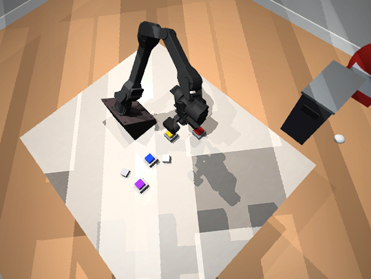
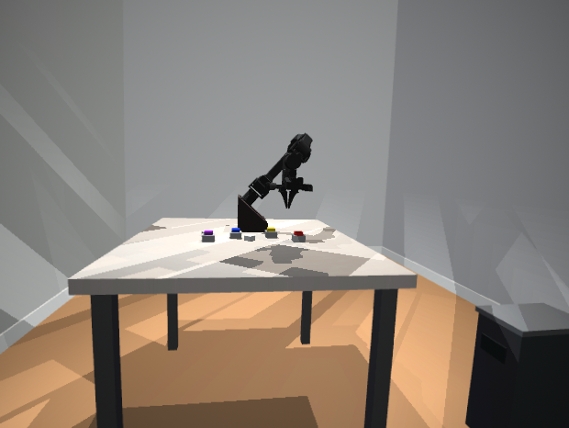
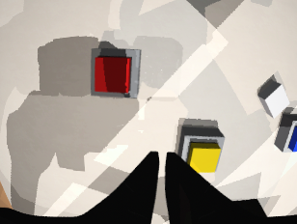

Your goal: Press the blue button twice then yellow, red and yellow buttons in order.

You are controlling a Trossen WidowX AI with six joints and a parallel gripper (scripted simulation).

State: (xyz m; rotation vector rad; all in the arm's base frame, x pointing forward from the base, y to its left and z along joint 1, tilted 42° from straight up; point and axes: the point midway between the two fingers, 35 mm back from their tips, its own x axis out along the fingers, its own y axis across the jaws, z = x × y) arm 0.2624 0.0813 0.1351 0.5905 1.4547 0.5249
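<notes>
Now: the yellow button 60 mm behind my gripper tip, 60 mm to the right of it and 100 mm below it. The rest, counted from my gripper tip: white block: 10 mm ahead, 150 mm to the right, 120 mm below; blue button: 40 mm behind, 210 mm to the right, 100 mm below; red button: 30 mm ahead, 40 mm to the left, 100 mm below.
</notes>
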